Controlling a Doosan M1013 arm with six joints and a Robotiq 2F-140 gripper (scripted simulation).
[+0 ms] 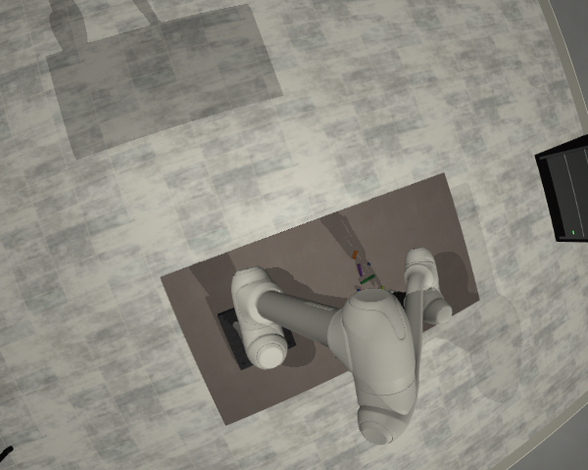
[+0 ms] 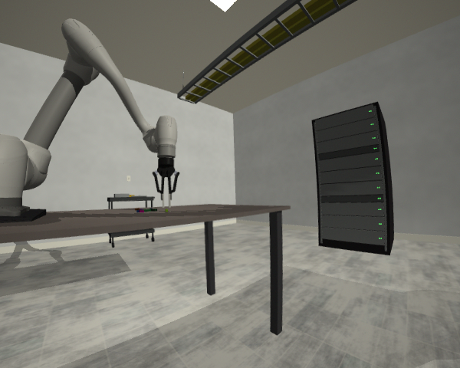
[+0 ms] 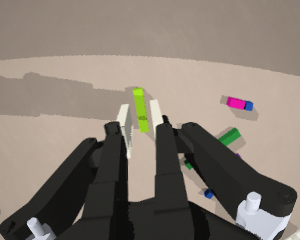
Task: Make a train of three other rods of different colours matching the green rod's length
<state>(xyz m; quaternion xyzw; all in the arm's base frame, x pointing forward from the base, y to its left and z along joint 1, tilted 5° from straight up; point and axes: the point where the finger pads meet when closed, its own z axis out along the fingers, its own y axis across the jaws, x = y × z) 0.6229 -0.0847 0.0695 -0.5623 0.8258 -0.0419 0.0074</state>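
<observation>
Right now my hand is 50 mm above the lime rod. From my hand the other things lie so: magenta rod: 100 mm behind, 50 mm to the left, 50 mm below; purple rod: 70 mm behind, 150 mm to the left, 50 mm below; green rod: 50 mm behind, 90 mm to the left, 50 mm below.
</observation>
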